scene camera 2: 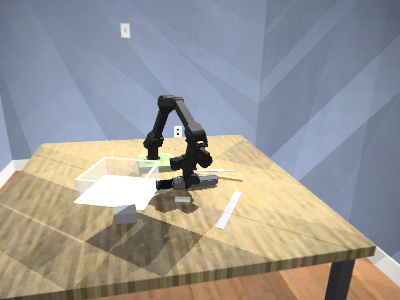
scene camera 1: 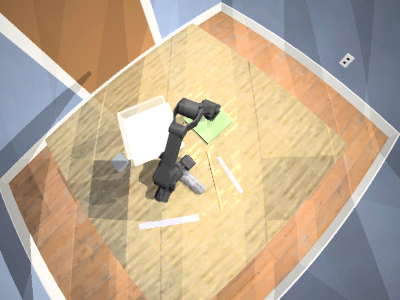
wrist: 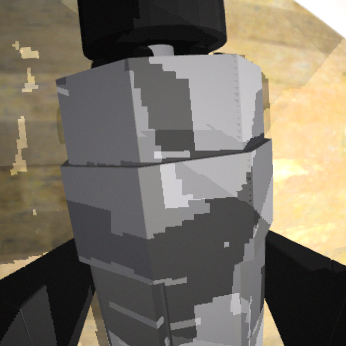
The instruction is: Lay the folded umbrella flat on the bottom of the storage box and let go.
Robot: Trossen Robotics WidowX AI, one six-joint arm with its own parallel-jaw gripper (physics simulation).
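Places are measured from the arm's base along level axes (x ahead, y left, z up), in centimetres.
Pixels of known places: gripper, fingertip midpoint: [scene camera 2: 185, 184] [scene camera 1: 181, 171] [wrist: 175, 237]; arm's base at its link origin: [scene camera 2: 153, 157] [scene camera 1: 210, 114].
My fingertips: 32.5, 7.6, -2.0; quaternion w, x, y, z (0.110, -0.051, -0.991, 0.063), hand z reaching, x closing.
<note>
For each thing: its middle in the pictures, then the offset to it from my fingertips, as dx, dy, dz.
- folded umbrella at the middle of its body: [wrist: 180, 279] [scene camera 2: 187, 182] [scene camera 1: 181, 172] +0.3, +0.9, +1.4
- storage box at the middle of its body: [scene camera 2: 121, 180] [scene camera 1: 149, 129] -5.4, -27.0, +3.6
- grey cube at the middle of its body: [scene camera 2: 126, 213] [scene camera 1: 120, 162] +17.7, -27.9, +0.5
- wooden stick at the middle of its body: [scene camera 2: 211, 175] [scene camera 1: 215, 180] -7.3, +15.6, -0.7
The folded umbrella [scene camera 1: 194, 183] [scene camera 2: 205, 180] [wrist: 165, 192], grey with a black handle, lies flat on the wooden table just right of the storage box. It fills the wrist view. My gripper [scene camera 2: 189, 180] [wrist: 175, 237] is down over the umbrella's middle, and its black fingers press both sides of the grey body. In the overhead view the arm hides the fingers. The storage box [scene camera 1: 122, 128] [scene camera 2: 83, 185] has clear walls and a white bottom, and nothing lies in it.
The arm's base stands on a green mat [scene camera 1: 213, 127] [scene camera 2: 165, 161]. A grey cube [scene camera 1: 120, 162] [scene camera 2: 125, 213] sits in front of the box. Two white strips [scene camera 1: 169, 221] [scene camera 1: 230, 174] [scene camera 2: 228, 209] and a wooden stick [scene camera 1: 215, 181] [scene camera 2: 232, 178] lie on the table.
</note>
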